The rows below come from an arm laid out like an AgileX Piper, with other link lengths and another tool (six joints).
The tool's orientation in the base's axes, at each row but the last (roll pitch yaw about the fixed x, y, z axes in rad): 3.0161 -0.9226 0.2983; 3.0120 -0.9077 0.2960; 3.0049 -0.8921 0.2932; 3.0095 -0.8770 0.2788; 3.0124 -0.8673 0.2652; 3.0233 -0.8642 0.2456; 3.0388 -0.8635 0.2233
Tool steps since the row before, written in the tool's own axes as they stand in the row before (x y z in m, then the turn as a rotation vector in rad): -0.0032 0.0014 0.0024 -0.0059 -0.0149 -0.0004; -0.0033 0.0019 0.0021 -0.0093 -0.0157 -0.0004; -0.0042 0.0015 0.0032 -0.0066 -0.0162 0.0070; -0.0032 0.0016 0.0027 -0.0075 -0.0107 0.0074; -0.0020 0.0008 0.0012 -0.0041 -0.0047 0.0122; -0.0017 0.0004 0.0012 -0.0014 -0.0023 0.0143; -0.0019 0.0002 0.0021 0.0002 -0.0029 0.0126
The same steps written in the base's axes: 0.0003 -0.0017 -0.0039 -0.0066 0.0135 -0.0056; 0.0001 -0.0022 -0.0037 -0.0088 0.0136 -0.0083; 0.0002 -0.0019 -0.0051 -0.0015 0.0153 -0.0109; 0.0004 -0.0019 -0.0040 -0.0008 0.0098 -0.0114; -0.0002 -0.0010 -0.0022 0.0060 0.0048 -0.0113; -0.0001 -0.0006 -0.0020 0.0096 0.0030 -0.0105; 0.0004 -0.0003 -0.0028 0.0093 0.0037 -0.0082
